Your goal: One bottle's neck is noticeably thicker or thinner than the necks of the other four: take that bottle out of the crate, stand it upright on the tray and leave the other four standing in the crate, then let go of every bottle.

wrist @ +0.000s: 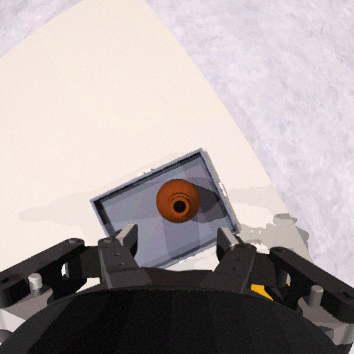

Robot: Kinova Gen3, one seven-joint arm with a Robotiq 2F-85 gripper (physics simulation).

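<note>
An orange-brown bottle [178,201] stands upright on the grey-blue tray [116,219], seen from above with its dark round mouth showing. It touches none of the tray's walls. My gripper [176,238] is open with nothing between its fingers. It is above the tray, and the bottle shows just beyond the fingertips, apart from them. The lower part of the tray is hidden behind the gripper. The crate and the other four bottles cannot be made out in this view.
The tray rests on a cream table top [100,100], whose edge runs down the right side. Beyond it is a pale mottled floor [295,90]. A small yellow patch [261,291] shows behind the gripper's right finger linkage. Shadows fall right of the tray.
</note>
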